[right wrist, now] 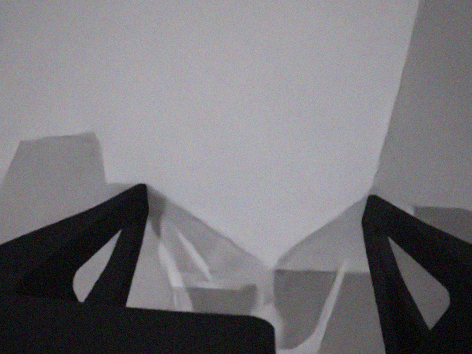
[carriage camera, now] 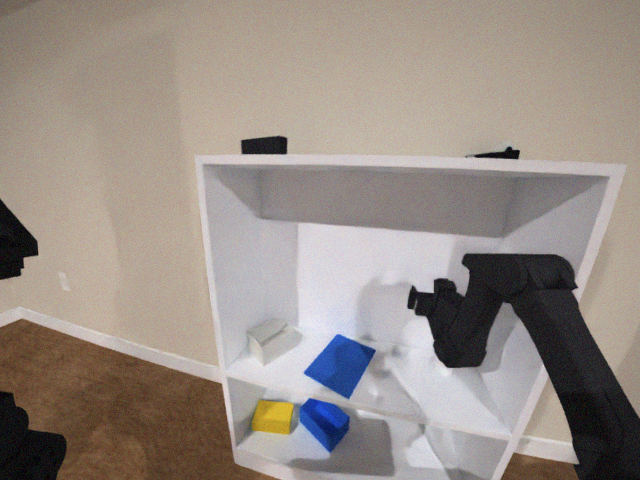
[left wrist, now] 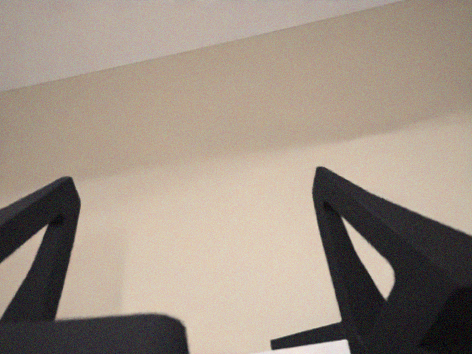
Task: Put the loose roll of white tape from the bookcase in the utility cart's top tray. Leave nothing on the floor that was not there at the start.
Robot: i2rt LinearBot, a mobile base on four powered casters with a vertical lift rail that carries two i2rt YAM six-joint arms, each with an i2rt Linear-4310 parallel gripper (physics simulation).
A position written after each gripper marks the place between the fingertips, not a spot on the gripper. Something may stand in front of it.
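The left gripper (left wrist: 197, 183) is there in the left wrist view, and you can see the right gripper (carriage camera: 428, 288) too; the right wrist view shows the right gripper (right wrist: 256, 201) as well. There's a white box (carriage camera: 267, 342), a yellow block (carriage camera: 274, 417) and a blue bin (carriage camera: 325, 421). There's also a flat blue box (carriage camera: 340, 366); in the left wrist view the flat blue box is out of frame, and in the right wrist view the flat blue box is out of frame.
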